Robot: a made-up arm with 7 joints.
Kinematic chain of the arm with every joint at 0, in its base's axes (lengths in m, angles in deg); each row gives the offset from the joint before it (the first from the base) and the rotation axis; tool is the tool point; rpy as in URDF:
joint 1: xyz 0 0 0.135 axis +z
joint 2: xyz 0 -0.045 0.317 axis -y
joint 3: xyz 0 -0.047 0.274 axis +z
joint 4: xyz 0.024 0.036 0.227 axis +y
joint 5: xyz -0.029 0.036 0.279 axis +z
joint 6: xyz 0 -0.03 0.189 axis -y
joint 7: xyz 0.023 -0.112 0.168 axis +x
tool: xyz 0 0 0 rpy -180 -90 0
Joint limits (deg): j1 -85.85..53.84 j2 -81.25..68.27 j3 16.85..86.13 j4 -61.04..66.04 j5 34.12..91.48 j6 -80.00..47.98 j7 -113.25..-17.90
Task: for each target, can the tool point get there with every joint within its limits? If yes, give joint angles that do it. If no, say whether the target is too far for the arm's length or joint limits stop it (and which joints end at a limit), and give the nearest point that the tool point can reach.
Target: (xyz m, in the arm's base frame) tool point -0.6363 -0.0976 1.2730
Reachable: yes | joints 6.24 25.84 72.54 -16.74 87.05 -69.72 -61.10
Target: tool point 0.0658 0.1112 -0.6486
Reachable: no: joint limits stop it (at a limit: joint 2, joint 3, joint 4, joint 5) | nearest point 0.3283 0.5548 -0.0080 | short by 0.822 m
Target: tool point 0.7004 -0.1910 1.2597
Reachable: yes | joints -36.52 -36.16 64.95 19.73 74.77 -10.99 -39.80
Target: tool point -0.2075 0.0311 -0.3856
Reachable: no: joint limits stop it (at a limit: joint 1, joint 2, joint 3, joint 4, joint 6) | nearest point 0.2469 0.5473 0.0423 | short by 0.810 m
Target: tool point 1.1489 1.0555 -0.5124
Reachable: no: too far | nearest point 0.7086 0.6510 0.0739 | short by 0.837 m
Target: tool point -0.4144 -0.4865 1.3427
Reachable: yes | joints 17.90 15.98 39.95 -46.37 41.64 -5.38 -60.91
